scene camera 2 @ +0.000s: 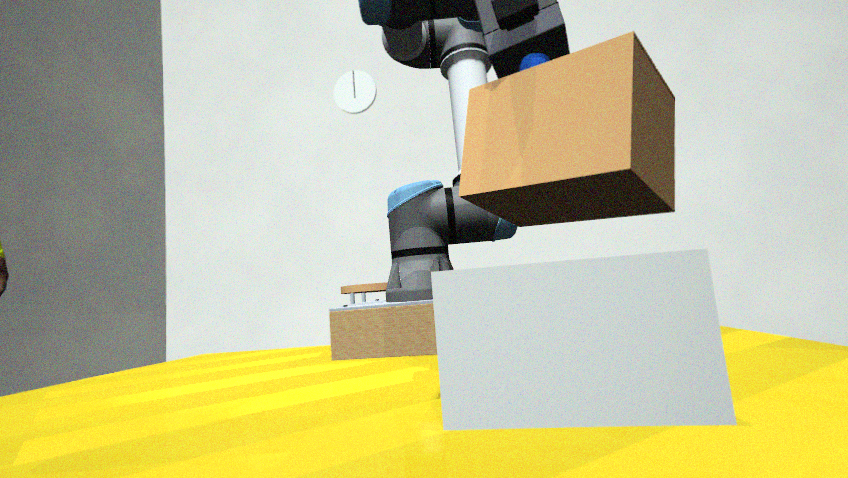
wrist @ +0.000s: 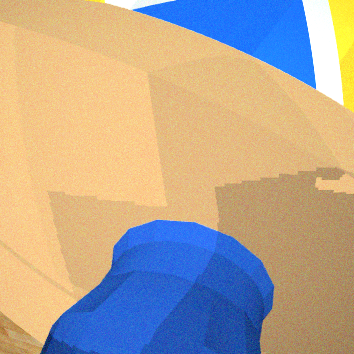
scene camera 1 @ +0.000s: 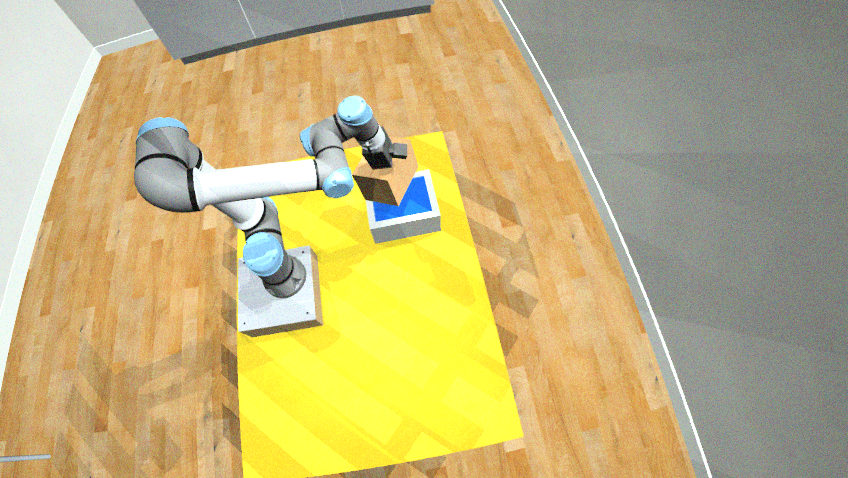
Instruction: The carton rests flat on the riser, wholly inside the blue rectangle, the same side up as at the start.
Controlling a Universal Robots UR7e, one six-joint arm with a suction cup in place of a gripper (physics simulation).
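Places are measured from the arm's base along level axes (x ahead, y left, z up), in metres.
Pixels of known places: hand, tool point: (scene camera 2: 541, 93) (wrist: 165, 251); arm's base, link origin: (scene camera 2: 423, 298) (scene camera 1: 285, 277).
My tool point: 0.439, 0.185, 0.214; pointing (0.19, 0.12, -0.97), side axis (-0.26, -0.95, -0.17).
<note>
For each thing: its top centre in the pictures, then the offset to it from my tool point, as dx, dy, dz. Level surfaces: height alone.
- brown carton, top centre: (wrist: 57, 320) (scene camera 2: 557, 74) (scene camera 1: 383, 154) -0.004, +0.020, +0.021
- grey-white riser, top centre: (wrist: 231, 104) (scene camera 2: 547, 268) (scene camera 1: 400, 198) +0.020, -0.017, -0.194
- blue rectangle, top centre: (wrist: 231, 104) (scene camera 1: 400, 198) +0.020, -0.017, -0.194
- yellow mat, surface height: dz -0.314
The brown carton (scene camera 1: 387, 181) (scene camera 2: 552, 130) (wrist: 100, 140) hangs in the air from my suction cup (scene camera 2: 534, 61) (wrist: 190, 285), which is pressed on its top face. In scene camera 2 a gap shows between the carton's underside and the grey-white riser (scene camera 1: 409, 226) (scene camera 2: 581, 344) (wrist: 326, 50). Whether the carton is quite level is hard to tell. The blue rectangle (scene camera 1: 420, 200) (wrist: 280, 40) lies on the riser's top. In scene camera 1 the carton hides its back left part and stands turned against its edges. The cup is hidden there behind the black tool body.
The riser stands on a yellow mat (scene camera 1: 409, 332) (scene camera 2: 207, 415). The arm's base plate (scene camera 1: 261, 308) is on the mat's left side in scene camera 1. A grey cabinet (scene camera 1: 285, 23) stands along the far wall, and wooden floor (scene camera 1: 570, 296) surrounds the mat.
</note>
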